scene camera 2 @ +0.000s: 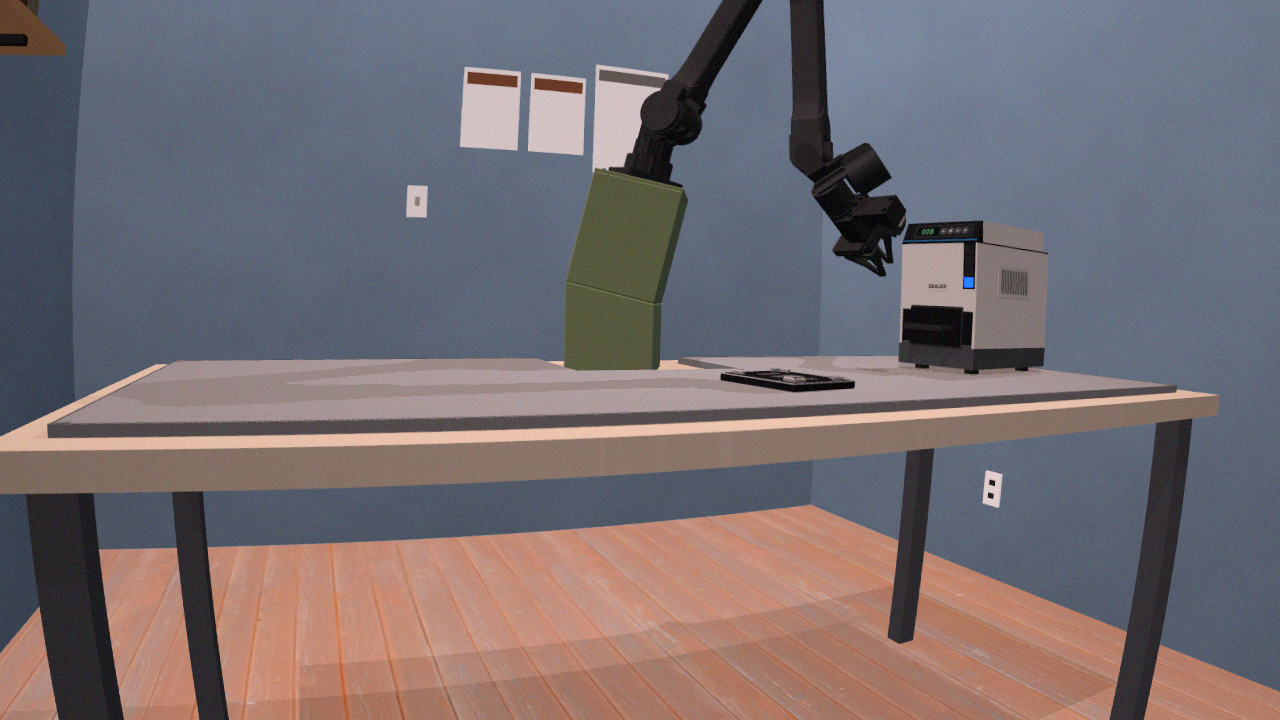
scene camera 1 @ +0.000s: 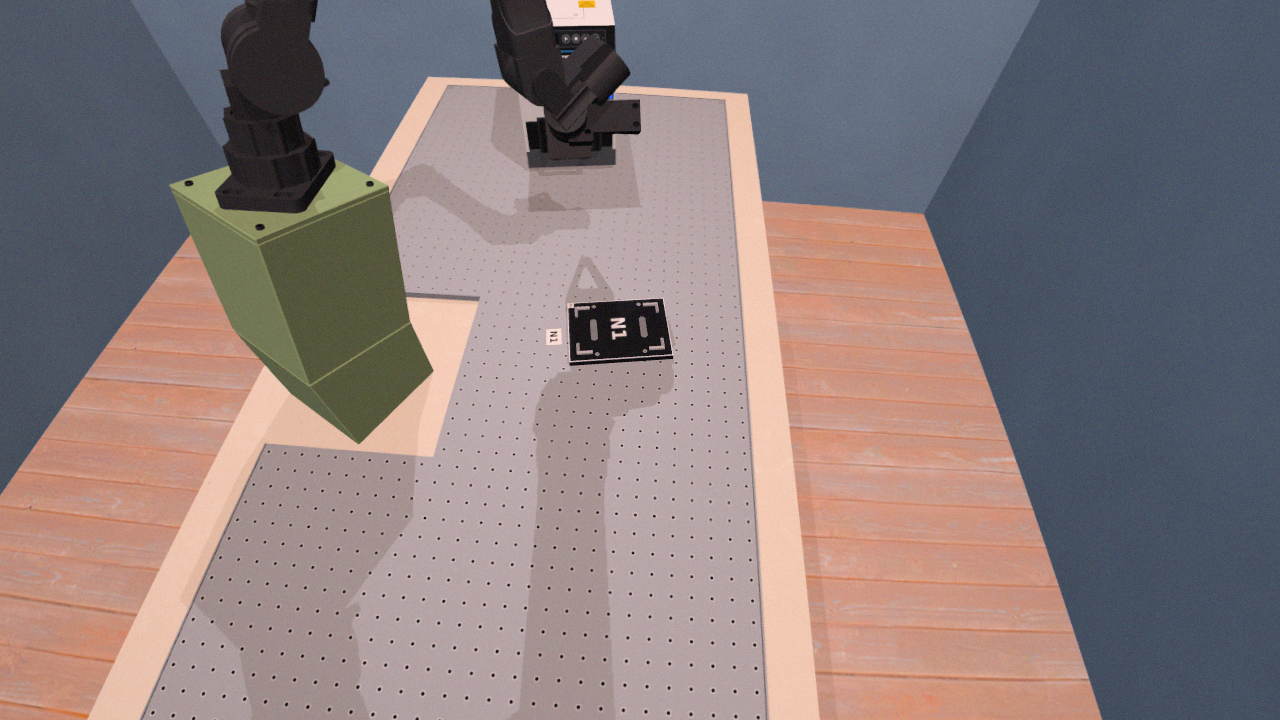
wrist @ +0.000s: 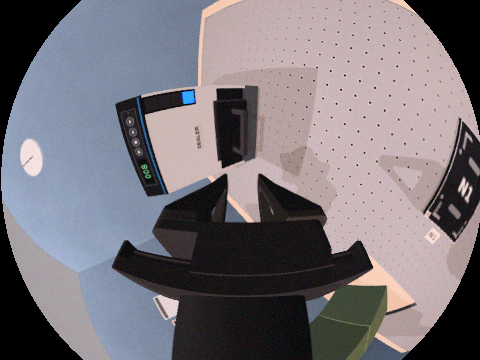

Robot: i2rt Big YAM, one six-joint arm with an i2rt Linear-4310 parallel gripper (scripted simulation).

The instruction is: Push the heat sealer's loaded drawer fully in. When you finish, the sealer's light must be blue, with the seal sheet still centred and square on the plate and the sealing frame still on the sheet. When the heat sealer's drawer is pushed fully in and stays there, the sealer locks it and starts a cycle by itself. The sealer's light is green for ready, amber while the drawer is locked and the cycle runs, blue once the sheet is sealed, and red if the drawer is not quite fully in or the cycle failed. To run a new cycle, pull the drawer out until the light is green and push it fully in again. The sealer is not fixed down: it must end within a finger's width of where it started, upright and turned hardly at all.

Labels:
My gripper shows in scene camera 2, in scene camera 1 and in the wrist view [242, 179]. One and the same spot on my gripper: [scene camera 1: 558, 147] is [scene camera 2: 842, 243].

